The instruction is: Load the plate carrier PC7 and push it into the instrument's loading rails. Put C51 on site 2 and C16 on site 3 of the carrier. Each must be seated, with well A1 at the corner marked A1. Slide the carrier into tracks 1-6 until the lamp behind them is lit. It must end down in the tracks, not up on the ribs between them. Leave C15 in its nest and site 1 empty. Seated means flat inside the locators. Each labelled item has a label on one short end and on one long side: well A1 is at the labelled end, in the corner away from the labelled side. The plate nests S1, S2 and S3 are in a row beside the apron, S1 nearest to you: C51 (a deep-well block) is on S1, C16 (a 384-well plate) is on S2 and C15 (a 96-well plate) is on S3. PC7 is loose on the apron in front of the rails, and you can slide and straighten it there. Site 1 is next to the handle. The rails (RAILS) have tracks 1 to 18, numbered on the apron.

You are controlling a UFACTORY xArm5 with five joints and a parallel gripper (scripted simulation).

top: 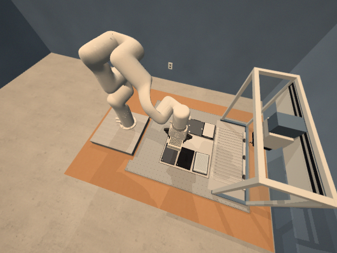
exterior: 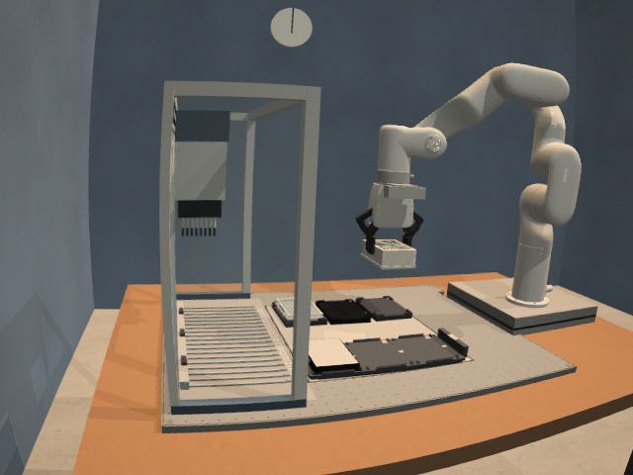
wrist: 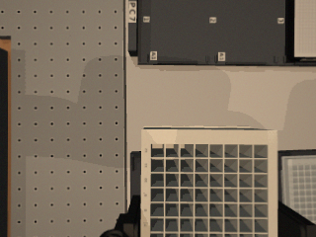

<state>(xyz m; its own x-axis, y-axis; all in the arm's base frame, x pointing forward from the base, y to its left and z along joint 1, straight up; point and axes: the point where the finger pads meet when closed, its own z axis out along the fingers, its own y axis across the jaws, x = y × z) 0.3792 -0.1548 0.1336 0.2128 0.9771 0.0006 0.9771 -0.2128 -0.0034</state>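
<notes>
Right now the dark carrier PC7 is 200 mm to the left of my hand, 160 mm below it and 140 mm ahead of it. Also, from my hand: plate nest S1 (170 mm below, 40 mm to the right, 30 mm behind); then 96-well plate C15 (180 mm ahead, 150 mm below, 90 mm to the right); then plate nest S2 (170 mm below, 80 mm ahead, 60 mm to the right).
</notes>
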